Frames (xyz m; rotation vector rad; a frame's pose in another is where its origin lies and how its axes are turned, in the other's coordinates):
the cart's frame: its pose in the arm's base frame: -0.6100 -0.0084 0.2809 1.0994 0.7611 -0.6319
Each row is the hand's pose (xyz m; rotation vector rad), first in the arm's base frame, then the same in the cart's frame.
Working: the arm's base frame: its pose in the cart's frame: 0.5865 0.3224 0.0564 -1.0994 -0.7611 0.6319

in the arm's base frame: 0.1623 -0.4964 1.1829 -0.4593 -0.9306 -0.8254
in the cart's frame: -0.2259 0.9223 0.8640 -0.7343 -2.1045 0.2148
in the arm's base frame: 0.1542 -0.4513 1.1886 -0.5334 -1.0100 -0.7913
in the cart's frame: -0.2388 0.9341 0.8212 -0.7784 -2.1970 0.2537
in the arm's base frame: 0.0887 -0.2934 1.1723 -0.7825 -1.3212 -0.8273
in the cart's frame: -0.2769 0.9272 0.6539 -0.7885 -2.5973 0.2460
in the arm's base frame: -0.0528 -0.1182 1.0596 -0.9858 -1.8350 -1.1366
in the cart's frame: -0.2843 0.8151 0.4286 0.3437 3.0488 -0.0167
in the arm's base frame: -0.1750 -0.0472 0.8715 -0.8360 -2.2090 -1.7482
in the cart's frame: -0.2118 0.6426 0.2860 -0.4602 2.7654 0.3769
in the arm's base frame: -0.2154 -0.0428 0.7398 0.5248 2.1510 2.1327
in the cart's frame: -0.1306 0.5416 0.2389 -0.9539 2.5851 0.6619
